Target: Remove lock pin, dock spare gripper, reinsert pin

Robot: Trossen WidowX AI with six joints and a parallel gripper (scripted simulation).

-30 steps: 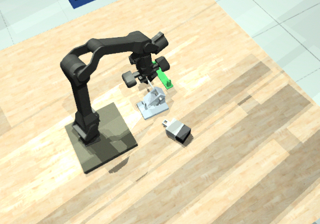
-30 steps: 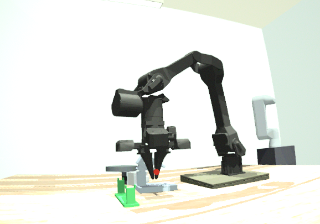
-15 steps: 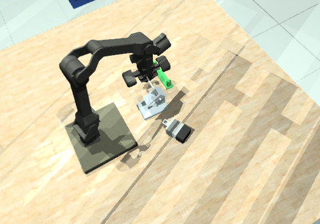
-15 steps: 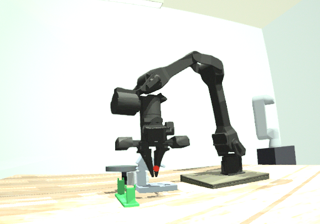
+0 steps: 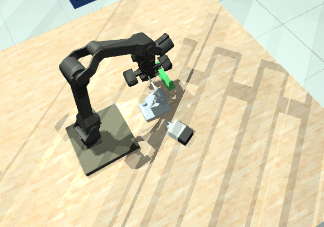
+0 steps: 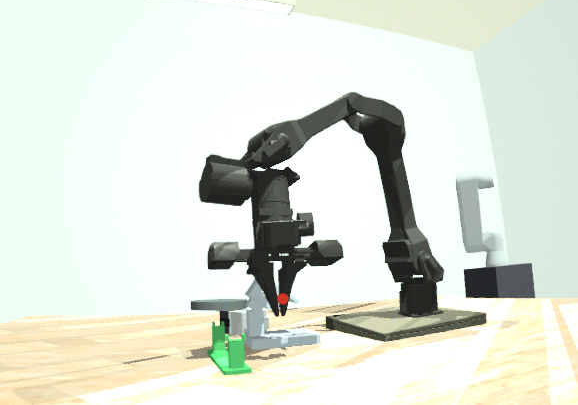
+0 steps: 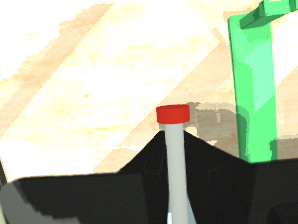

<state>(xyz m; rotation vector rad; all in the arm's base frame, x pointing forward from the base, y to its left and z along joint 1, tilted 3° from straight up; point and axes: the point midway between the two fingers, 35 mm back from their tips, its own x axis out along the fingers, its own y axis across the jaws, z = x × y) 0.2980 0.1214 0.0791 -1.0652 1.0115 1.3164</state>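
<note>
Right now my gripper tip is 80 mm short of the green cradle, 10 mm to the right of it and 30 mm above it. Round my gripper tip: spare gripper 10 mm ahead, 250 mm to the right, 30 mm below; then mount 10 mm behind, 110 mm to the right.
</note>
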